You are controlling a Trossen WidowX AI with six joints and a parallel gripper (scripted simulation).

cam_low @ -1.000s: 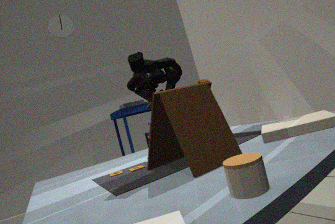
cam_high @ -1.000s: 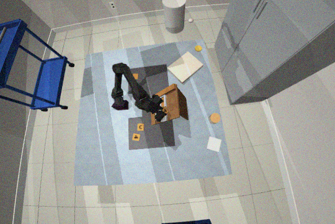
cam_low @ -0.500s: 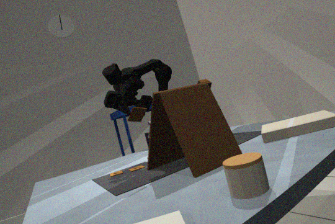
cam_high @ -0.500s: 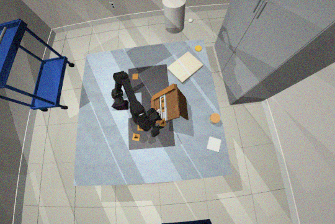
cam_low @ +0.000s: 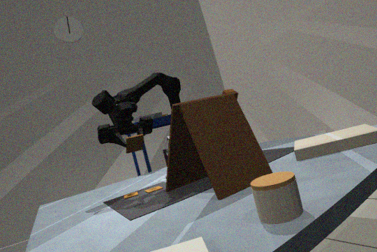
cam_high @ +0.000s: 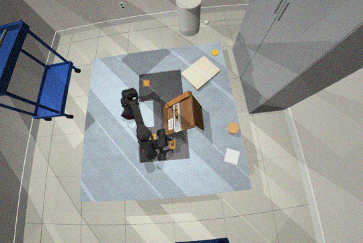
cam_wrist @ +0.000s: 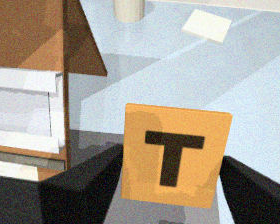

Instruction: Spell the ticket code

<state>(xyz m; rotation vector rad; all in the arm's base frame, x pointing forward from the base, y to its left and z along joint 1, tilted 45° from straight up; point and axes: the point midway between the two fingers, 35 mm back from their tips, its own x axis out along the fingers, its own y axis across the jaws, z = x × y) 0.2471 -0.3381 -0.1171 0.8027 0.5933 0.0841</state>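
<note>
My gripper tip is now 16 cm to the right of the white ticket, 11 cm above it and 1 cm short of it. Also, from my gripper tip: cream slab (57 cm to the left, 35 cm ahead, 17 cm below); tan-lidded jar (45 cm ahead, 16 cm below, 3 cm to the left); white card (40 cm ahead, 19 cm below, 17 cm to the right).
</note>
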